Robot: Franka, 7 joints.
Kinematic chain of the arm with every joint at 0, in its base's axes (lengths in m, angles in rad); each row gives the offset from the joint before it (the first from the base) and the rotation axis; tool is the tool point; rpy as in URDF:
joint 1: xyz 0 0 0.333 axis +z
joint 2: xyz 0 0 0 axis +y
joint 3: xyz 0 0 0.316 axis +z
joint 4: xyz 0.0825 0 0 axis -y
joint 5: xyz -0.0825 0 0.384 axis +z
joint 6: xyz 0 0 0 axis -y
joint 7: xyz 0.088 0 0 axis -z
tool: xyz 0 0 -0.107 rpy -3.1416 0 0
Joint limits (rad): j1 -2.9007..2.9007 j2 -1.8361..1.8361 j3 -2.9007..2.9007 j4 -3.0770..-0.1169 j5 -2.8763..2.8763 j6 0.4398..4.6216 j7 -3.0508..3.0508
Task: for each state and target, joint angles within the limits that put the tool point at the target. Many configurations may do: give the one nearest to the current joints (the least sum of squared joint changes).
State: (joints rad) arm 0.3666 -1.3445 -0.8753 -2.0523 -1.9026 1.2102 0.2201
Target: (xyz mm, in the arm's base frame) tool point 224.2 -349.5 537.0
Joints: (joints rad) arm 0.5475 -1.2549 -0.8467 -2.4529 -1.7892 1.2216 0.2201
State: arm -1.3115 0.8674 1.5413 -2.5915 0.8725 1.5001 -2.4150
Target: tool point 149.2 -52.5 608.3
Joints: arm -1.8201 1.6983 2.2492 -2.5959 0.9892 0.9872 -2.4150
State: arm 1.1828 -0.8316 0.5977 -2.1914 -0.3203 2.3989 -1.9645
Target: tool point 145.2 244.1 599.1
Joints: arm 0.8745 -1.0572 0.1598 -2.6324 -0.3493 2.1484 -1.9645
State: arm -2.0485 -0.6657 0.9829 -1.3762 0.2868 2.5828 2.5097
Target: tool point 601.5 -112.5 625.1
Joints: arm -1.9648 -0.8033 1.3692 -1.7669 0.2872 2.4465 2.5097
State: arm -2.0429 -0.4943 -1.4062 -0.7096 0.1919 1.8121 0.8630
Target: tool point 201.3 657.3 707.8
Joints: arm -2.4960 -0.9268 -1.6852 -0.7017 0.1198 1.6338 0.8630
